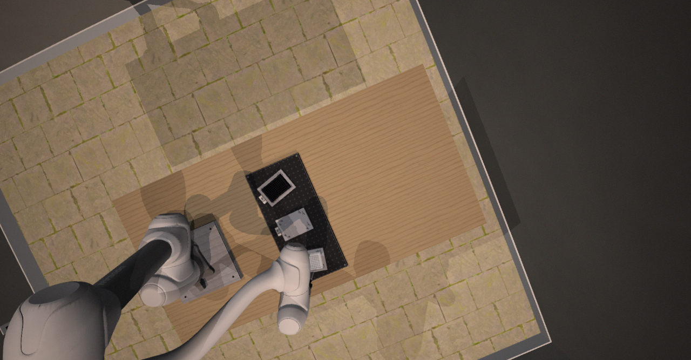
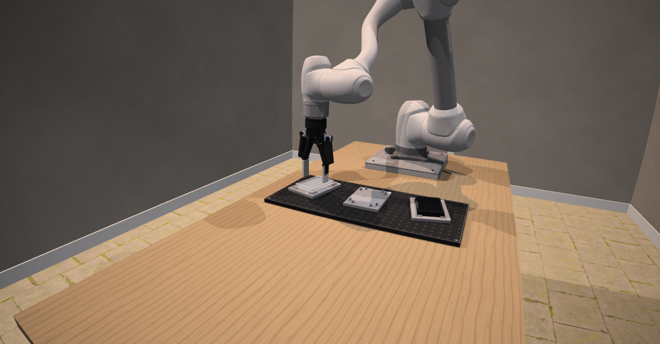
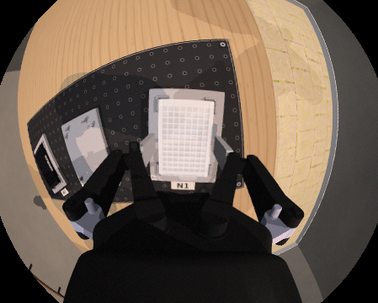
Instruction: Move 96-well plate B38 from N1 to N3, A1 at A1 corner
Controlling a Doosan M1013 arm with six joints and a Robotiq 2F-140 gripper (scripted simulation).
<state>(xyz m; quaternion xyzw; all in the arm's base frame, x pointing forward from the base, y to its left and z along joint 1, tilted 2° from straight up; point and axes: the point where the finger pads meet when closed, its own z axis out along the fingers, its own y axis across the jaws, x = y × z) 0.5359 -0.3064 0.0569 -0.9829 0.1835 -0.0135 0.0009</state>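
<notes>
My gripper is now 5 cm above the white 96-well plate B38. The rest, counted from my hand: landing nest N3 (4 cm ahead, 21 cm to the left, 6 cm below); then N1 label (9 cm behind, 4 cm to the left, 6 cm below); then plate nest N1 (6 cm below).
</notes>
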